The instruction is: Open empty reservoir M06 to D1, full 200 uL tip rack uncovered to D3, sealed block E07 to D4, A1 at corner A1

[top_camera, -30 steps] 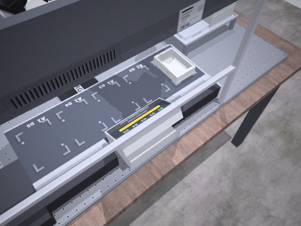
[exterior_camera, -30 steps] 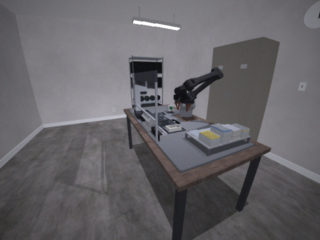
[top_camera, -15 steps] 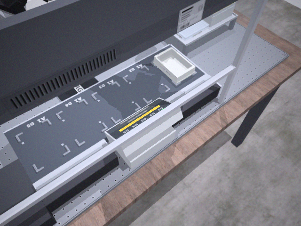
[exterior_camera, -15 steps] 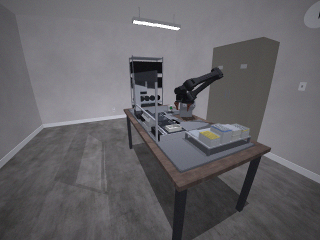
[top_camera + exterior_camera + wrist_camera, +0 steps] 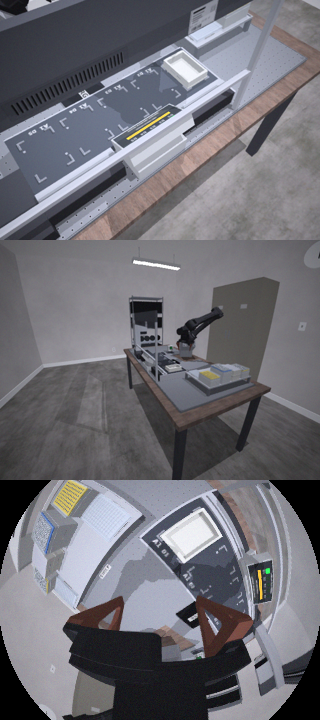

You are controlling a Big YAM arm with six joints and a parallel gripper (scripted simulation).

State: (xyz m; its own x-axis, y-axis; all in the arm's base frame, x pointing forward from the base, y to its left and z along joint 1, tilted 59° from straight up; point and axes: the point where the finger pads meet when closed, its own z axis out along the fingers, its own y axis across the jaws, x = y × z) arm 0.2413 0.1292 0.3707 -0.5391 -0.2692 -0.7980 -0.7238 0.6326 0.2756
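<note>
Now: hand 310 mm to the right of the sealed deep-well block, 250 mm past it and 100 mm above it. Also, from my hand: clear flat plate (200 mm to the left, 150 mm below, 20 mm behind); then upright post (290 mm ahead, 100 mm to the left, 10 mm above); then white one-well reservoir (160 mm below, 110 mm ahead, 20 mm to the left).
</note>
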